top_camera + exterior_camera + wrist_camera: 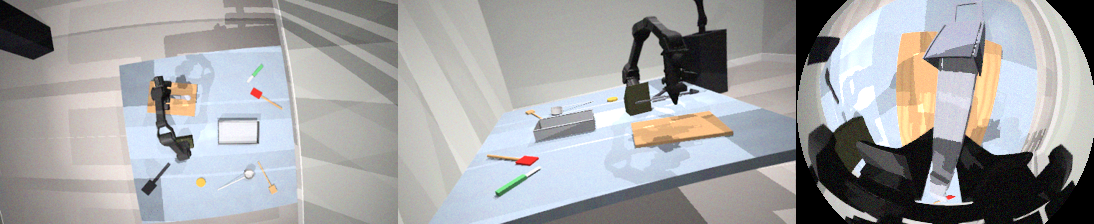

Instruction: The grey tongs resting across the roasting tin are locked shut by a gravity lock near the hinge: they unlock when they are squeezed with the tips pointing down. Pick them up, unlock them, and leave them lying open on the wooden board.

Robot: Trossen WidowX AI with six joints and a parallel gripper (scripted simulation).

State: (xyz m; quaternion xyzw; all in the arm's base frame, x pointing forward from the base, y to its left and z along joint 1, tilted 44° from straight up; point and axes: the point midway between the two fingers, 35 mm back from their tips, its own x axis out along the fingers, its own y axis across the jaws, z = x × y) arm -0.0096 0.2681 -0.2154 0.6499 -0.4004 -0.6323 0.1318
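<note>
My gripper tip is 10 mm short of the wooden board, 10 mm to the left of it and 110 mm above it. The rest, counted from my gripper tip: roasting tin: 410 mm ahead, 390 mm to the right, 90 mm below; then black spatula: 310 mm behind, 580 mm to the right, 110 mm below; then green-handled knife: 660 mm ahead, 10 mm to the right, 110 mm below.
</note>
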